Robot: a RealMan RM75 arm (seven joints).
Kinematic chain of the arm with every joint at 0, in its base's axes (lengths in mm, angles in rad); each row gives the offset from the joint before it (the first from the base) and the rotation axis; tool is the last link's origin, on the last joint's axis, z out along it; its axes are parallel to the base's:
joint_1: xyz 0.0 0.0 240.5 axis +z
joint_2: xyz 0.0 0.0 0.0 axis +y
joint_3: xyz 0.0 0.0 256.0 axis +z
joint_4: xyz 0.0 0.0 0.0 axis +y
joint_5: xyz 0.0 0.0 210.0 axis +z
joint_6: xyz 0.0 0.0 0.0 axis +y
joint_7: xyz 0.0 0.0 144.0 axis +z
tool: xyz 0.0 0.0 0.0
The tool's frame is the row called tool.
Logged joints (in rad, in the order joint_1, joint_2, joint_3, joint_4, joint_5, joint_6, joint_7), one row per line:
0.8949, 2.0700, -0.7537, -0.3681, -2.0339, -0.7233, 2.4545
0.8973, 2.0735, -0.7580, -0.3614, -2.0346, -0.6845, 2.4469
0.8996, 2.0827, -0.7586, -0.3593, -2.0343, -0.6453, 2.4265
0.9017, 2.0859, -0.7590, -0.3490, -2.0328, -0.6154, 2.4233
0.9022, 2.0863, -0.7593, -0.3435, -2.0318, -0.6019, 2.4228
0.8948, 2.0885, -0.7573, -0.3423, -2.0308, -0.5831, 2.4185
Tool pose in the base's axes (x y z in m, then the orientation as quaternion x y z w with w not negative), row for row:
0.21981, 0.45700, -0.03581, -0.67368, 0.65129, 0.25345, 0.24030
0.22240, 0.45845, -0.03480, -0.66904, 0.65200, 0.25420, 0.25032
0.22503, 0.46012, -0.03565, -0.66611, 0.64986, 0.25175, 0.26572
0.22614, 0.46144, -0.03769, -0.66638, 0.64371, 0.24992, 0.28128
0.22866, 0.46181, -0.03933, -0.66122, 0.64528, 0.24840, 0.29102
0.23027, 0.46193, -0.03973, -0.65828, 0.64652, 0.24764, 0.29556
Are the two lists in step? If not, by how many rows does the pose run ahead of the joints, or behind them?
The pose runs 1 row behind the joints: the pose in row i belongs to the joints in row i - 1.
